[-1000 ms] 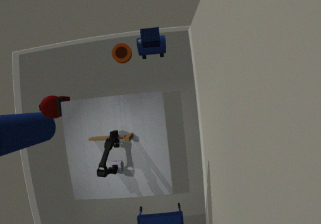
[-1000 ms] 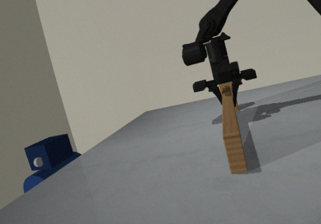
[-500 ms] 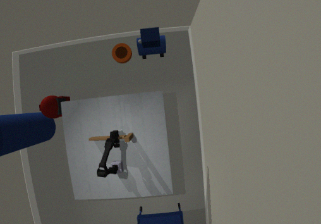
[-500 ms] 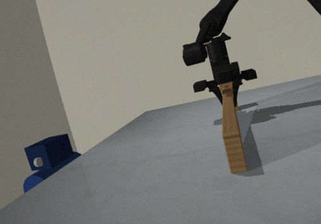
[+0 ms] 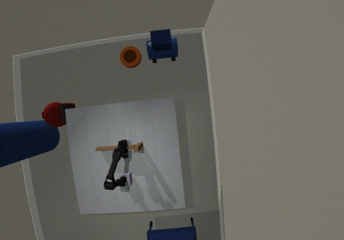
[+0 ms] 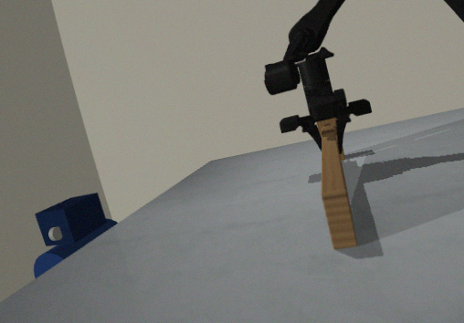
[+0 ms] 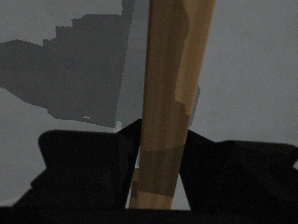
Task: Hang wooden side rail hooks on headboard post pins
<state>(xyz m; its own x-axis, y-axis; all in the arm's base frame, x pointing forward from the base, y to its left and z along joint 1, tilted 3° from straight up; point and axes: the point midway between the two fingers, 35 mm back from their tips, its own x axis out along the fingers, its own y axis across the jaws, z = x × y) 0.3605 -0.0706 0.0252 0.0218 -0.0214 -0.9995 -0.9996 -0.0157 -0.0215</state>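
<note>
The headboard post lies 130 mm to the right of my gripper tip and 40 mm above it.
</note>
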